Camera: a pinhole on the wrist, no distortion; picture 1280 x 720 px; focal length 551.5 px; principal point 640.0 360.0 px. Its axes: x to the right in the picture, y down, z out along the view. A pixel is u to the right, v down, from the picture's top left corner.
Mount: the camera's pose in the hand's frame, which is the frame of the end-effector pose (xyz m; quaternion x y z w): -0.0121 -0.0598 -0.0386 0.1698 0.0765 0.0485 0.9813
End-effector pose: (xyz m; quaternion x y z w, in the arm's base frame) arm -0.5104 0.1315 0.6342 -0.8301 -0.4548 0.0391 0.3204
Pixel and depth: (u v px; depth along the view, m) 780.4 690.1 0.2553
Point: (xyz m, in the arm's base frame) -0.5419 0.3140 0.4567
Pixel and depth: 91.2 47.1 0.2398
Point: -0.9011 0.1741 0.6219
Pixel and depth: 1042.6 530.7 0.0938
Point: -0.5279 0.2307 0.6418
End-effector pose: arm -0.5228 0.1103 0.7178 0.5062 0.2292 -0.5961 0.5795
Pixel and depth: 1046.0 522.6 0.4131
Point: -0.6160 -0.3376 0.5348
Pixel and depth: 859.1 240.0 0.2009
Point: -0.6899 -0.0076 0.6262
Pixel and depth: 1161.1 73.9 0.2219
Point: -0.7109 -0.0381 0.4812
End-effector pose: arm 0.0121 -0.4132 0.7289 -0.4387 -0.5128 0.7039 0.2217
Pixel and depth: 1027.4 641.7 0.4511
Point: -0.5194 -0.3778 0.5825
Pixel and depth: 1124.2 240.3 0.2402
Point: -0.2511 -0.2438 0.7960
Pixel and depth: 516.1 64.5 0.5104
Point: -0.3485 -0.4317 1.2240
